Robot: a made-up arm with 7 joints.
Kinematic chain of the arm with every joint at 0, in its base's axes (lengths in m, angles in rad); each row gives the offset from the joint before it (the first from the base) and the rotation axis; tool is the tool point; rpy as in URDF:
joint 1: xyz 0 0 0 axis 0.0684 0.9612 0.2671
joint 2: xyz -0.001 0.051 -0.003 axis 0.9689 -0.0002 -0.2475
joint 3: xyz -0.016 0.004 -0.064 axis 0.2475 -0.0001 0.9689
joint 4: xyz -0.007 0 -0.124 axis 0.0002 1 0
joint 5: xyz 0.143 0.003 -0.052 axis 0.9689 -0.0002 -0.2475
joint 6: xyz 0.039 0 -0.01 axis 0.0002 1 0
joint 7: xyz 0.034 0 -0.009 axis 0.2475 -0.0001 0.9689
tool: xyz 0 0 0 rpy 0 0.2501 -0.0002
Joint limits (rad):
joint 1: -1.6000..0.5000
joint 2: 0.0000..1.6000
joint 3: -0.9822..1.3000
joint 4: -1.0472..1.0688
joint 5: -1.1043..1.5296
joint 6: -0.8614..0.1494
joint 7: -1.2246..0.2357
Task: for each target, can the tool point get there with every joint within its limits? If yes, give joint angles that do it. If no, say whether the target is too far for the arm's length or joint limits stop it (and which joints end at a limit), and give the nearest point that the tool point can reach.
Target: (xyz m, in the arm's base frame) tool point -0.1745 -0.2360 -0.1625
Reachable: no: joint limits stop it (at a limit: joint 1, joint 2, joint 3, joint 5, joint 6) | nearest point -0.0710 -0.1418 -0.2702 | short by 0.177 m
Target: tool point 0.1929 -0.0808 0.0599
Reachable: yes | joints -1.4031 0.7554 -0.7734 -0.5309 0.2777 -0.5824 -0.7881
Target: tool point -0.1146 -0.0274 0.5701
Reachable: no: too far | nearest point -0.0026 0.1228 0.2655 | short by 0.358 m
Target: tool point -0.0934 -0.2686 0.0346
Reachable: no: joint limits stop it (at a limit: joint 1, joint 2, joint 3, joint 5) | nearest point 0.0361 -0.1580 0.0520 | short by 0.171 m
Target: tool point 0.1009 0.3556 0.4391
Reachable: no: too far | nearest point 0.0885 0.2973 0.2843 | short by 0.166 m
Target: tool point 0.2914 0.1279 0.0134
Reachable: yes | joints -0.6655 0.8505 0.0462 -0.2150 -0.0471 -0.0454 -0.1635
